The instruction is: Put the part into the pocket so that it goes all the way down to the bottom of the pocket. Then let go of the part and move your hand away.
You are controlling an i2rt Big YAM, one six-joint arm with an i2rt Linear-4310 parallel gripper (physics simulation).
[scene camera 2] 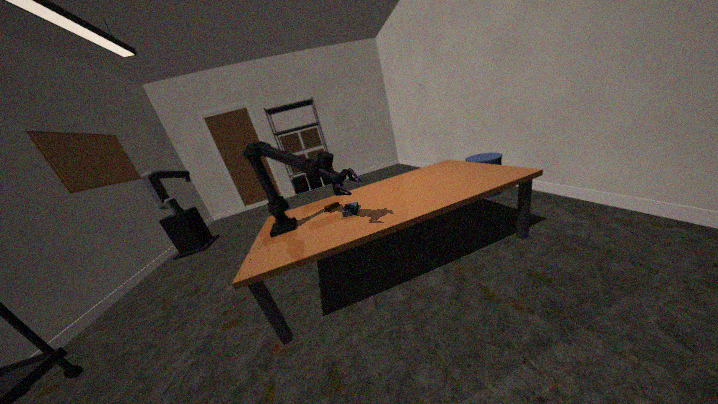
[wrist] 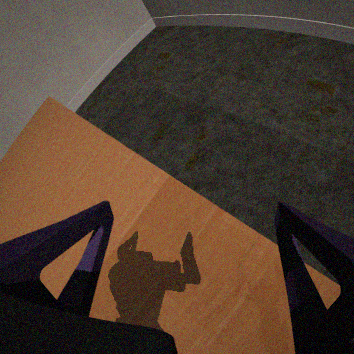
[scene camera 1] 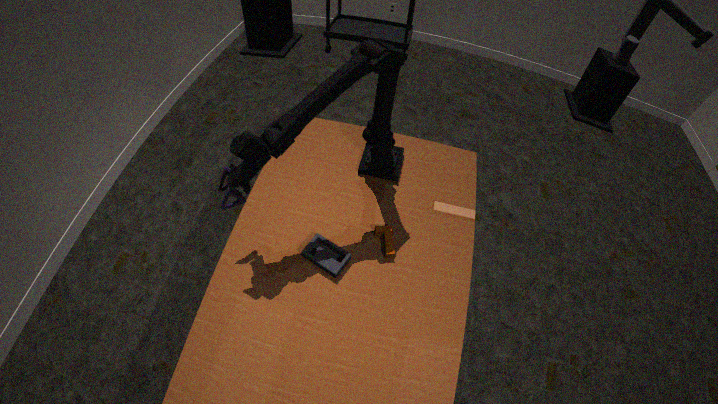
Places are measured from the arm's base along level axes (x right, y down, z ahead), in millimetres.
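Pixels of known places: gripper, fingertip midpoint: (scene camera 2: 356, 187) (wrist: 191, 210) (scene camera 1: 220, 199); arm's base at its link origin: (scene camera 2: 283, 224) (scene camera 1: 381, 159).
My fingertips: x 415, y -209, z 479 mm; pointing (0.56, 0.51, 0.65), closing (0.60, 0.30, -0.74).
For each thing: its top centre in the pictures, then the offset to it from my fingertips. Level surfaces: height alone.
- orange L-like piece at its top centre: (scene camera 1: 384, 239) (scene camera 2: 332, 204) dx -502, dy +208, dz -126 mm
- dark grey rectangular block at its top centre: (scene camera 1: 326, 253) (scene camera 2: 349, 206) dx -327, dy +202, dz -21 mm
- wooden table at its surface level: dy +238 mm
The part, an orange L-like piece (scene camera 1: 389, 242) (scene camera 2: 331, 206), lies on the table in the arm's shadow. The pocket is in a dark grey rectangular block (scene camera 1: 319, 264) (scene camera 2: 350, 209), which stands open side up a short way from the part, to its left in scene camera 1. The part is outside the pocket and apart from the block. My gripper (scene camera 1: 223, 197) (scene camera 2: 353, 185) (wrist: 191, 210) is open and empty, its fingers wide apart. It hangs high, and in scene camera 1 it appears beyond the table's left edge. The part and block do not show in the wrist view.
The arm's base (scene camera 1: 381, 163) (scene camera 2: 283, 225) stands at one end of the wooden table (scene camera 1: 321, 346) (scene camera 2: 451, 183) (wrist: 45, 150). A pale strip (scene camera 1: 454, 209) lies by the table's right edge in scene camera 1. Another arm on a pedestal (scene camera 1: 606, 85) (scene camera 2: 186, 231) stands away on the floor.
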